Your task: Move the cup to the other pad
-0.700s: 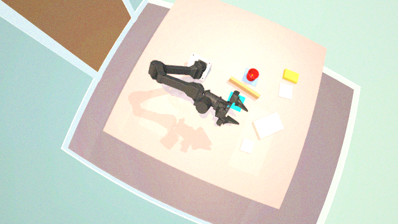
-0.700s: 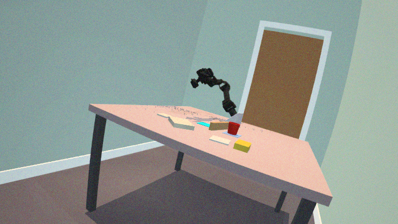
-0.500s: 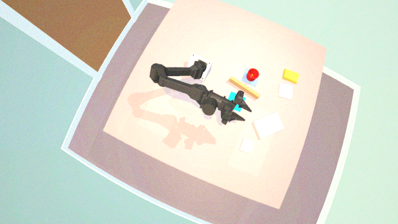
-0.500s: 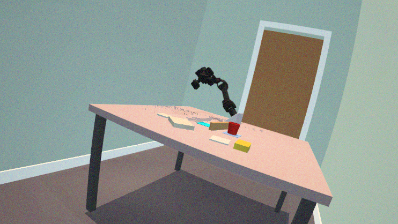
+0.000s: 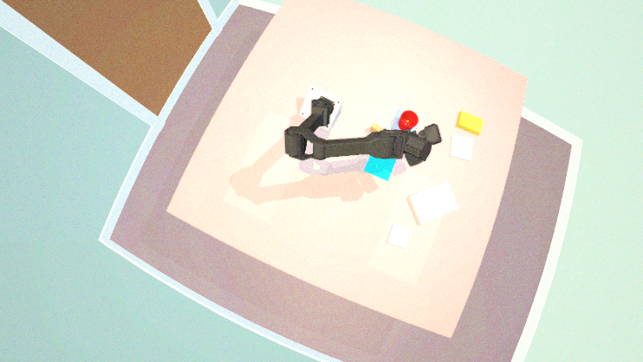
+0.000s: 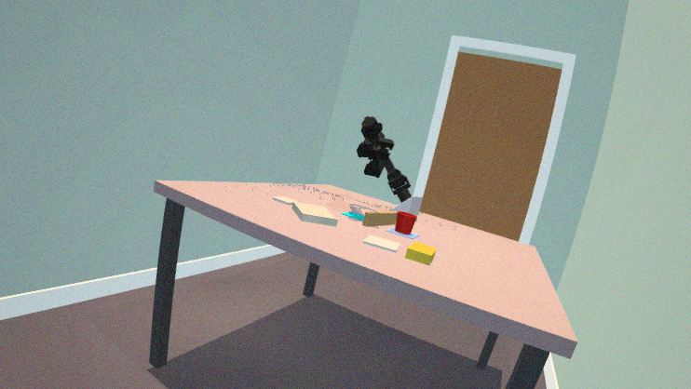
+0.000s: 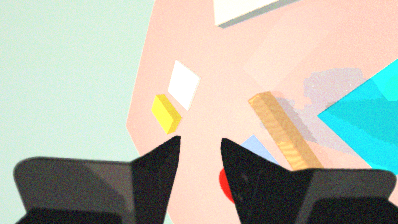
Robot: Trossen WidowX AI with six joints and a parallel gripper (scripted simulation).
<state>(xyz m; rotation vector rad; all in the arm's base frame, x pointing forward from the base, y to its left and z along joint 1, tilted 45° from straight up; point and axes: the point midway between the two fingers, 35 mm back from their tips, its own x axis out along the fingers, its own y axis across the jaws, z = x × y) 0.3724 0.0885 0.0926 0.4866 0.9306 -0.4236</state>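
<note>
Right now my gripper tip is 15 cm above the cup, 11 cm to the right of it and 8 cm past it. From my gripper tip the other things lie so: pale blue pad: 20 cm below, 12 cm to the left, 8 cm behind; then cyan pad: 20 cm below, 9 cm to the right, 9 cm behind; then wooden block: 18 cm below, 8 cm behind, 2 cm to the left.
</note>
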